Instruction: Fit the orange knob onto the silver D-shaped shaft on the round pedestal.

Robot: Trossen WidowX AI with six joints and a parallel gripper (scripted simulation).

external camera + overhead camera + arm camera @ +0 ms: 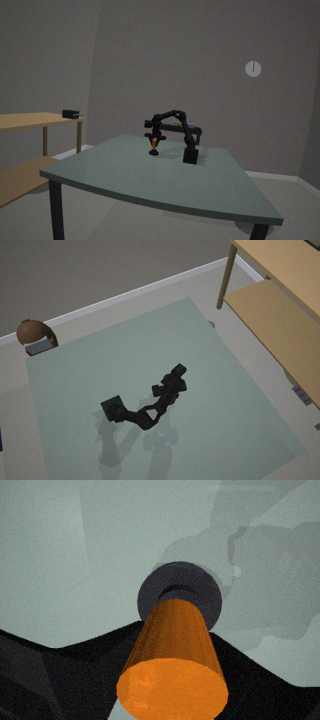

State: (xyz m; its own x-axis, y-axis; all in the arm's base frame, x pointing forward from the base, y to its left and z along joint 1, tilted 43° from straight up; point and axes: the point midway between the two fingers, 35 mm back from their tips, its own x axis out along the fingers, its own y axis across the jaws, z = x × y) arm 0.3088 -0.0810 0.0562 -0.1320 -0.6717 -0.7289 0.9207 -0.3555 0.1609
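Now: gripper tip 40 mm above the dark round pedestal. The rest, counted from my gripper tip: orange knob: 30 mm above.
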